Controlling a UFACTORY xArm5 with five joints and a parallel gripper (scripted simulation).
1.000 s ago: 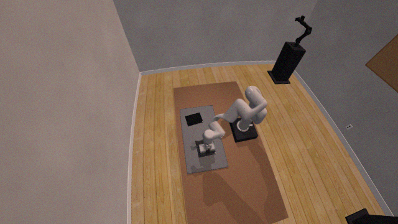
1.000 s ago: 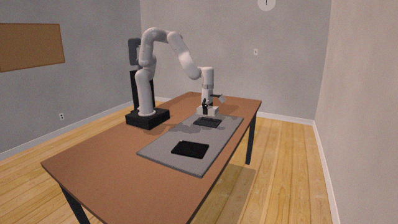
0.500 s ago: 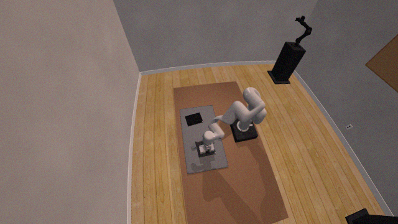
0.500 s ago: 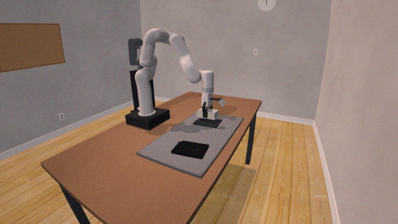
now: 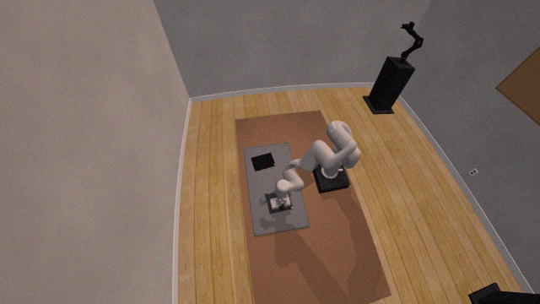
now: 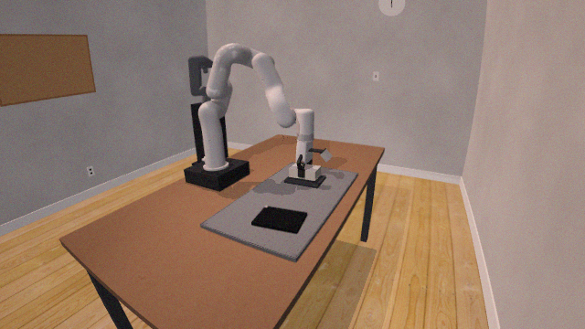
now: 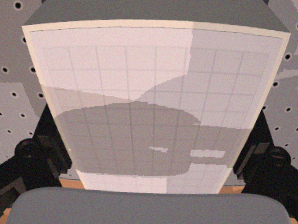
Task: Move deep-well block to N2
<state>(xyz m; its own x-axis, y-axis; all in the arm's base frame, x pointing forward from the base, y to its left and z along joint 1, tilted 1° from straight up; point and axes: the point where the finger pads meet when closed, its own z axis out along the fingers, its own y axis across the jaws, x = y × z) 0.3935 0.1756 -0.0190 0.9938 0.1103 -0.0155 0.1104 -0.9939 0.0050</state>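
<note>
Right now the white deep-well block is right at my hand.
</note>
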